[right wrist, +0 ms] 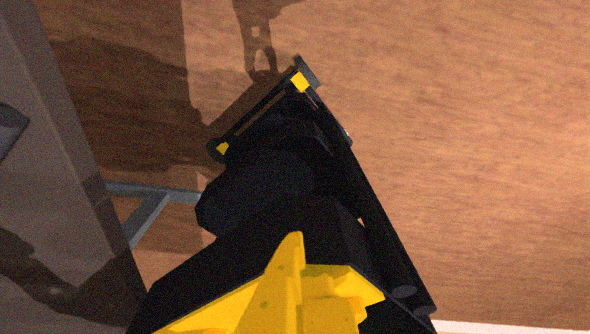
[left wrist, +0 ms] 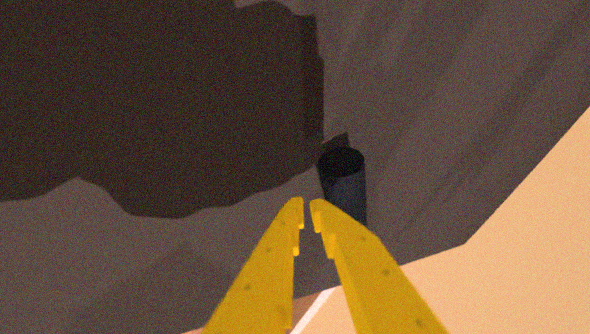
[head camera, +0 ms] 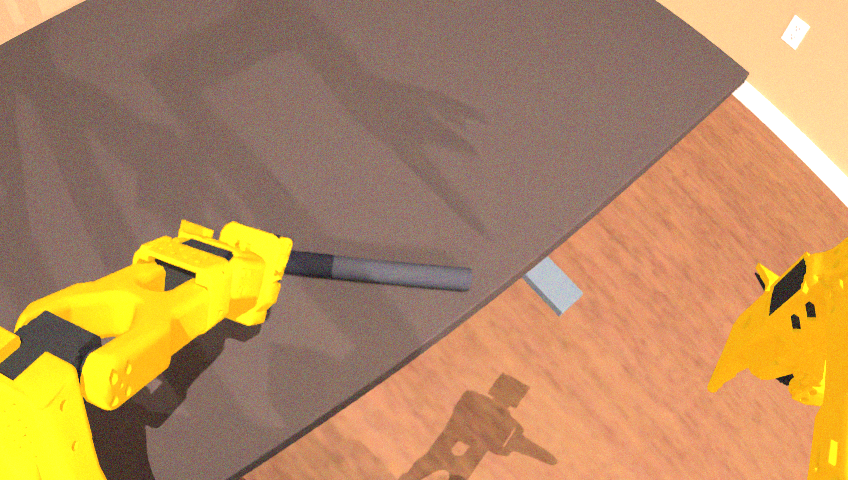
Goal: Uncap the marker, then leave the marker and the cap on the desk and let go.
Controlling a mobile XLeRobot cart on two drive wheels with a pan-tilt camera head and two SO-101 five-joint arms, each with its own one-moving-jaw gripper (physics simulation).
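Frame: origin at the left arm's base, x back, y right, z up, level; metres.
Seen in the pictures: left hand, its tool point: (left wrist: 303, 208) (head camera: 276, 282); right hand, its tool point: (right wrist: 303, 244) (head camera: 715, 387); right arm's base, origin of its link: (right wrist: 324, 295).
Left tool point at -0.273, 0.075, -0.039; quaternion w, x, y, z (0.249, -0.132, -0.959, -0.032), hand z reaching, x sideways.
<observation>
Pixels of each thing's top centre, then the offset from my left tool point to it, as dx, dy, dz. Level surfaces: height alone.
- marker, centre of its top: (head camera: 373, 265) -0.020, +0.081, +0.002
- desk, height of its surface: dz -0.017
- cap, centre of its top: (left wrist: 359, 208) (head camera: 304, 257) -0.023, +0.022, +0.002
- wooden floor, height of its surface: dz -0.738
The marker (head camera: 401, 275) (left wrist: 352, 197) (right wrist: 10, 130) lies on the desk (head camera: 565, 136) near its edge, its dark end toward my left gripper and its grey end toward the edge. The dark section, which looks like the cap (head camera: 309, 264), meets the grey body with no gap. My left gripper (left wrist: 306, 202) is shut with nothing between its jaws; in the left wrist view the marker shows beyond and beside the right-hand jaw. Its jaws are hidden under its body in the head view. My right gripper (head camera: 714, 385) (right wrist: 299, 239) hangs off the desk, one jaw showing, open and empty.
A blue-grey bar (head camera: 553, 286) (right wrist: 162, 195) shows past the desk edge, above the wooden floor (head camera: 642, 237) (right wrist: 475, 175). The black robot base (right wrist: 280, 200) fills the middle of the right wrist view. A wall with an outlet (head camera: 795, 32) is at the upper right.
</observation>
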